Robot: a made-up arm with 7 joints. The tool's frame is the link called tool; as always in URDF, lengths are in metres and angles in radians. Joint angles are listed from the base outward. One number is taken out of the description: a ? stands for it. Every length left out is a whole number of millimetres.
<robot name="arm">
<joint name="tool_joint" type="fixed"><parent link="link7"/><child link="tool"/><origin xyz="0.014 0.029 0" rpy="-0.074 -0.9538 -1.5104"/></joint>
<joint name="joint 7" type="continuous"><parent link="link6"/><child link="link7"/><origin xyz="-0.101 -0.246 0" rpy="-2.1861 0.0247 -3.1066"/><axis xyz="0 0 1"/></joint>
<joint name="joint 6" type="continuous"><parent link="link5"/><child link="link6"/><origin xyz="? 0.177 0" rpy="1.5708 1.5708 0"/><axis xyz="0 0 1"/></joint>
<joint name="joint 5" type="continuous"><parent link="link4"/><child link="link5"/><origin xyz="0.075 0.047 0" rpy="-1.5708 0 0"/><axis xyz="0 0 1"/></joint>
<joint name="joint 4" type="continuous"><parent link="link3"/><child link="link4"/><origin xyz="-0.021 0.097 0" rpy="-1.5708 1.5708 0"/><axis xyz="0 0 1"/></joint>
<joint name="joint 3" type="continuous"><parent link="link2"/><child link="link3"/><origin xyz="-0.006 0.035 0" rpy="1.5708 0 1.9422"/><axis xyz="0 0 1"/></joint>
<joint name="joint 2" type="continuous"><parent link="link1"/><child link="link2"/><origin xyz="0.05 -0.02 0" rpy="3.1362 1.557 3.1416"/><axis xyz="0 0 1"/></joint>
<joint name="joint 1" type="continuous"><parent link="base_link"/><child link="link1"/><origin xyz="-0.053 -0.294 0.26" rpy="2.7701 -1.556 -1.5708"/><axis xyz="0 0 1"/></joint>
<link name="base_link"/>
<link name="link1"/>
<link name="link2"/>
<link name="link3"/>
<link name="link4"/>
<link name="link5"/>
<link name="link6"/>
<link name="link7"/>
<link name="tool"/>
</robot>
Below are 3 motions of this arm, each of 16 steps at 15 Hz.
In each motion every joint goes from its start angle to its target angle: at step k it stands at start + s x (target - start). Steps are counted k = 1, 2, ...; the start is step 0. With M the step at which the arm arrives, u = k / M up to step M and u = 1 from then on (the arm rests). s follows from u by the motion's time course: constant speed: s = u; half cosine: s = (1 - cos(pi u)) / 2; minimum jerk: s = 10 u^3 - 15 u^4 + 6 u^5.
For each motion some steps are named. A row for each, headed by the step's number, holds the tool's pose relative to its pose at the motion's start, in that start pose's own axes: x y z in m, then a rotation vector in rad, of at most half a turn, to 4 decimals.
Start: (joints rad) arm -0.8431 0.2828 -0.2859 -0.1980 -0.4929 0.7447 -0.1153
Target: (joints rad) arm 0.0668 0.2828 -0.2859 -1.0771 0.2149 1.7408 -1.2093
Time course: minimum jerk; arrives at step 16
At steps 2, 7, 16:
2: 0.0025 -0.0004 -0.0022 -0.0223 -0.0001 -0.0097
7: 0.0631 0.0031 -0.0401 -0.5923 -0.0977 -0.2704
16: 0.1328 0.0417 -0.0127 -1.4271 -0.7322 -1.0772

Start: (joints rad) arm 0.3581 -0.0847 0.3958 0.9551 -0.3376 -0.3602 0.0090
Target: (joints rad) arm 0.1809 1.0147 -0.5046 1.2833 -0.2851 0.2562 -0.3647
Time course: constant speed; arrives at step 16
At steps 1, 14, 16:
1: 0.0155 -0.0109 -0.0084 -0.0687 -0.0306 -0.1305
14: 0.0523 -0.2115 -0.0379 -1.0226 -0.2987 -1.8331
16: 0.0345 -0.2262 -0.0337 -1.1914 -0.3464 -2.0716

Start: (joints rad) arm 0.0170 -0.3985 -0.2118 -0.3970 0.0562 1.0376 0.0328
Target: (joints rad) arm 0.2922 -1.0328 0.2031 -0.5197 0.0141 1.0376 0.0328
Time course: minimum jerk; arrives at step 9
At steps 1, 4, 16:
1: -0.0002 0.0008 0.0002 0.0023 -0.0007 0.0087
4: -0.0090 0.0273 0.0055 0.0621 0.0050 0.3031
16: -0.0298 0.0688 0.0005 0.0894 0.1281 0.7575

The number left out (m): 0.057
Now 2 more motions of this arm.
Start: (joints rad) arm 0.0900 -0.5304 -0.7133 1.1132 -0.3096 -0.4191 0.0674
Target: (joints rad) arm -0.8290 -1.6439 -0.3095 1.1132 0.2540 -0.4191 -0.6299
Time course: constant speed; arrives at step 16
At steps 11, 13, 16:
11: 0.0505 -0.1671 0.1570 0.8437 0.3637 0.1277
13: 0.0555 -0.2030 0.1698 0.9691 0.3820 0.1948
16: 0.0573 -0.2578 0.1833 1.1338 0.3619 0.3058

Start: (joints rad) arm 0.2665 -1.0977 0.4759 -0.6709 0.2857 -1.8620 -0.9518
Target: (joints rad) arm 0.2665 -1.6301 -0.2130 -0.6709 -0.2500 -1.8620 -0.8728
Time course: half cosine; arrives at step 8
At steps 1, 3, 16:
1: -0.0044 0.0047 0.0009 0.0033 0.0049 0.0248
3: -0.0447 0.0374 0.0091 0.0193 0.0290 0.2127
16: -0.2191 0.0803 0.0341 0.0043 -0.0084 0.7599

